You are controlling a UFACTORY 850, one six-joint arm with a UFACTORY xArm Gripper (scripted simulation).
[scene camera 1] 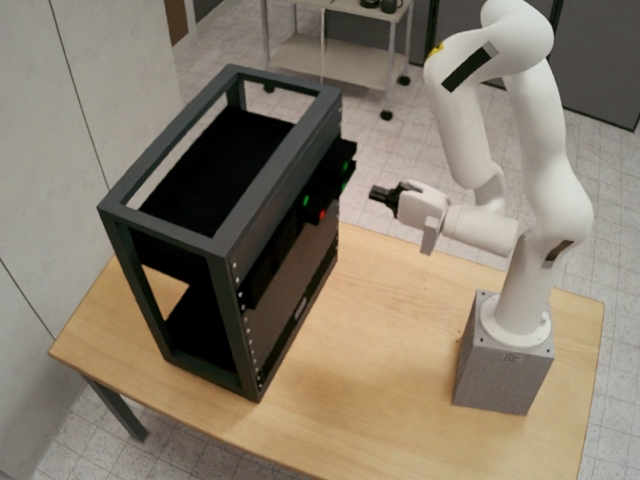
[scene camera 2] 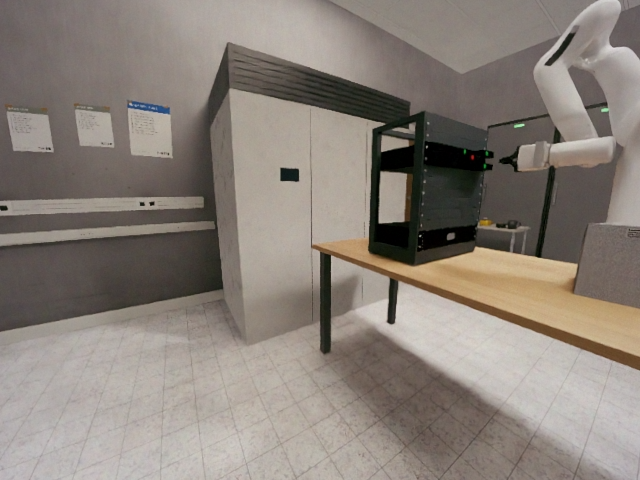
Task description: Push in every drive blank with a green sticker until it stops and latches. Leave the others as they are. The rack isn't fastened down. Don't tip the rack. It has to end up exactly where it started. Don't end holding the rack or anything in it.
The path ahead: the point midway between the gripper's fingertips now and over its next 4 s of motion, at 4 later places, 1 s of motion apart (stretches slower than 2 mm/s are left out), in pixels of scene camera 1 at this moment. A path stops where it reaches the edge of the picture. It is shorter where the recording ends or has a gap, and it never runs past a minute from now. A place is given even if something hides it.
The gripper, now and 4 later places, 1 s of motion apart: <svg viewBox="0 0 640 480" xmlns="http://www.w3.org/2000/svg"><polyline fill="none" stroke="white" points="370,191 356,182 347,180 341,178 336,176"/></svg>
